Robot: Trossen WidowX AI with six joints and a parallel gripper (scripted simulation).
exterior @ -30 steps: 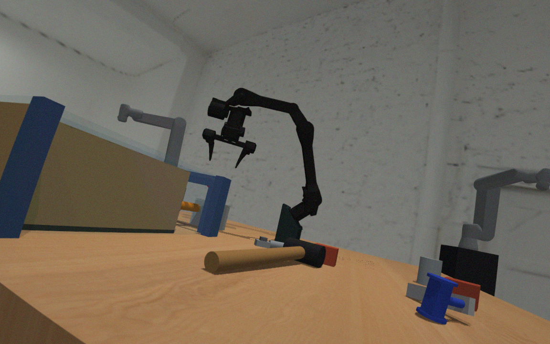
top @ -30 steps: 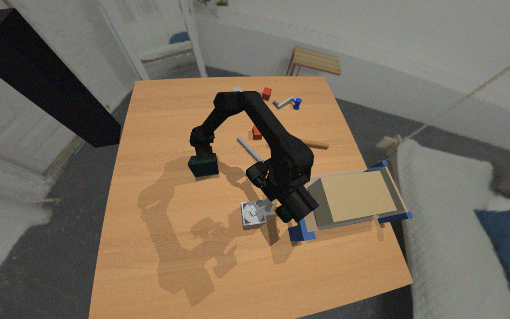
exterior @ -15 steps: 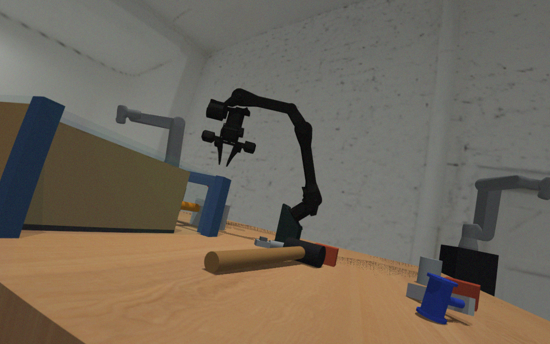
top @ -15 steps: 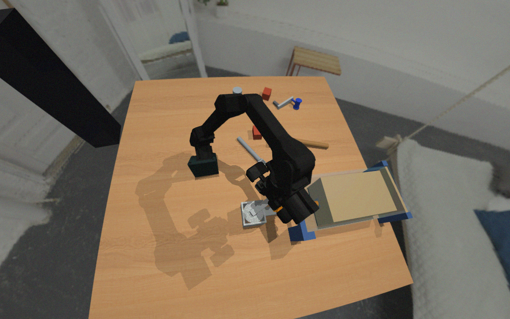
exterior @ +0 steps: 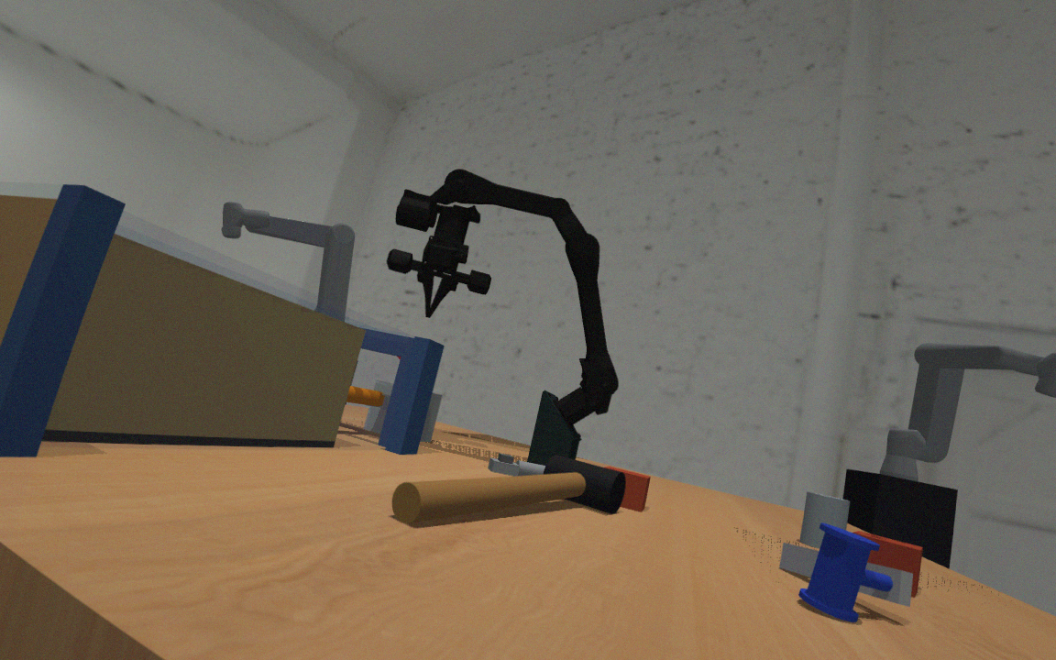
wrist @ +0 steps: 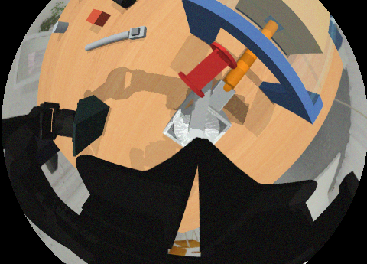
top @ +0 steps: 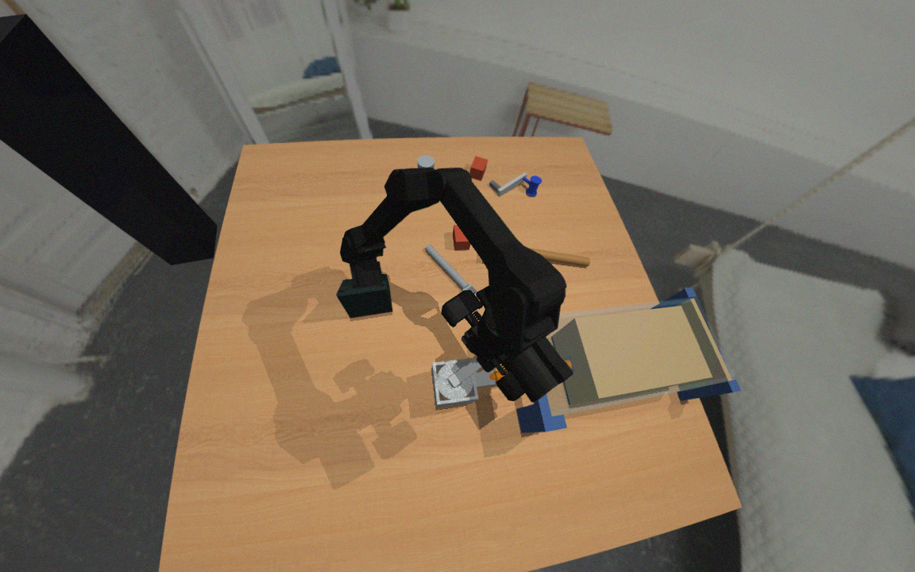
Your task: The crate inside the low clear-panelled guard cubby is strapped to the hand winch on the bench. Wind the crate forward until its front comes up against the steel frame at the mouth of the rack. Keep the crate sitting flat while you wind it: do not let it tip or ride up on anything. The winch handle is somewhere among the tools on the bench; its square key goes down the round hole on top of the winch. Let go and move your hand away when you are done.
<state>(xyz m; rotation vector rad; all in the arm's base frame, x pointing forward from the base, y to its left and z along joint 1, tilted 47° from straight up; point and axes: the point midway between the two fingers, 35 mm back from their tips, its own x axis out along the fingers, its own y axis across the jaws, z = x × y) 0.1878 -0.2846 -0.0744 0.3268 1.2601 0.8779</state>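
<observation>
Now: gripper tip 50 mm short of the red knob, 20 mm to the right of it and 80 mm above it. From my gripper tip the other things lie so: winch: 60 mm behind, 20 mm to the right, 190 mm below; then red-knobbed winch handle: 20 mm ahead, 10 mm to the left, 110 mm below; then blue steel frame: 120 mm ahead, 30 mm to the right, 110 mm below.
</observation>
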